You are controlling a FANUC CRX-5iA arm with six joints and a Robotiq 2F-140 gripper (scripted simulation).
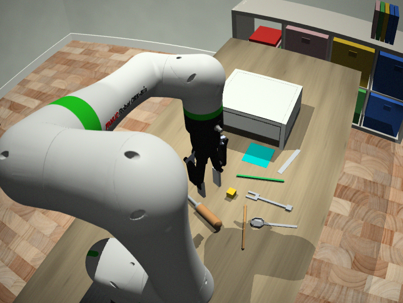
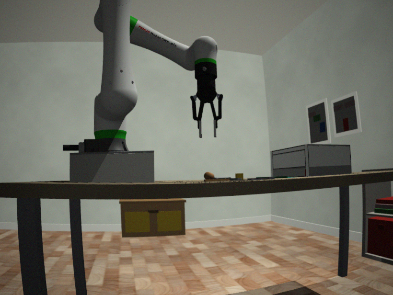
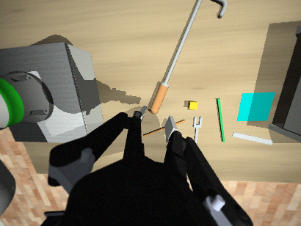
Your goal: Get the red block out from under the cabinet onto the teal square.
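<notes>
Now: hand 11 cm to the left of the wooden stick and 20 cm above it. Round my hand: hook tool 11 cm ahead, 11 cm to the left, 19 cm below; grey spoon-like tool 3 cm ahead, 18 cm to the right, 20 cm below; yellow cube 12 cm ahead, 3 cm to the right, 19 cm below.
</notes>
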